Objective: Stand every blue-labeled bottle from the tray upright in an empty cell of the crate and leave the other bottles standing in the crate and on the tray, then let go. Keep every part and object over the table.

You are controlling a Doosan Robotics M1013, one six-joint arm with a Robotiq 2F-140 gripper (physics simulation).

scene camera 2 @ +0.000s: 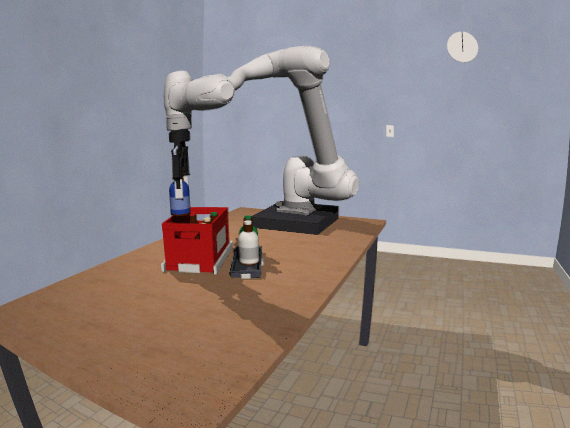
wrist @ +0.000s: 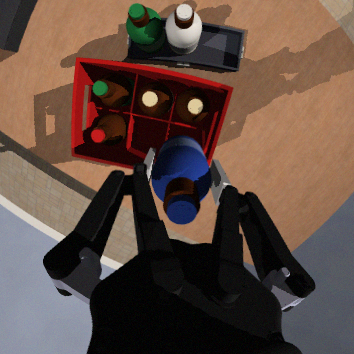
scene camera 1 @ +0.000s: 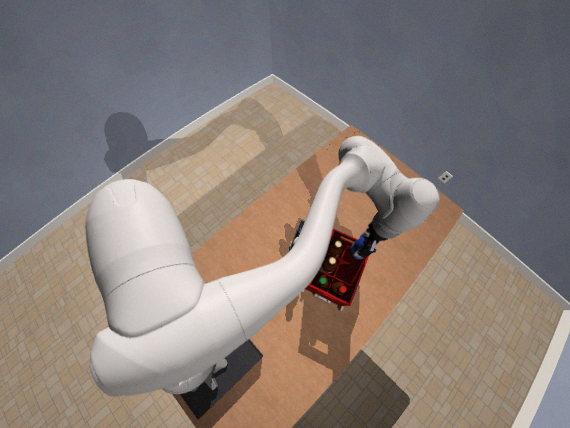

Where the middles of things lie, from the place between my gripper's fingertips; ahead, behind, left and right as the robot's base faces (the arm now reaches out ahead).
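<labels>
White bottle (scene camera 2: 248, 240): 140 mm behind my hand, 180 mm to the left of it, 180 mm below it. Red-capped brown bottle (wrist: 111, 128): likewise 140 mm behind my hand and 180 mm below it, but 90 mm to the right of it. Relative to the blue-labeled bottle (wrist: 180, 177), my hand is 10 mm short of it, 10 mm to the left of it and 10 mm below it.
</labels>
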